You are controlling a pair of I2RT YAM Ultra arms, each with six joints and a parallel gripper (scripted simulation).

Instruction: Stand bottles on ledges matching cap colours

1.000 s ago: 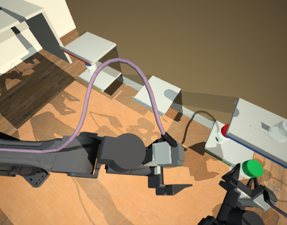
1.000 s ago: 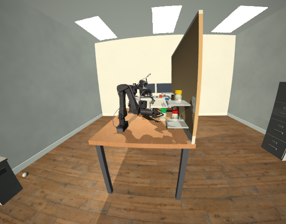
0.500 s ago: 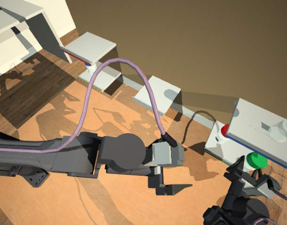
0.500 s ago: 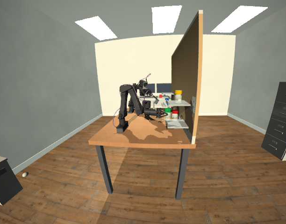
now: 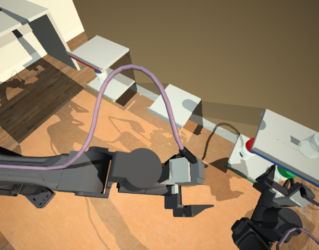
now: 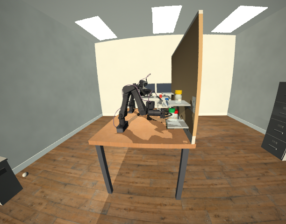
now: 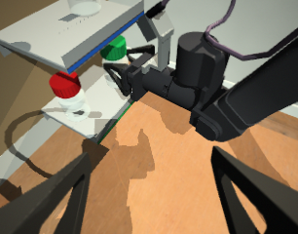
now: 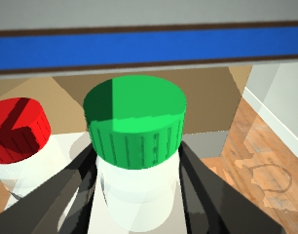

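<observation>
My right gripper is now 10 mm above the green-capped bottle. From my right hand the other things lie so: yellow-capped bottle 140 mm above, 50 mm ahead, 10 mm to the right; red-capped bottle 100 mm to the left, 60 mm ahead, 50 mm below; brown wall 420 mm to the left, 250 mm above, 190 mm ahead.
</observation>
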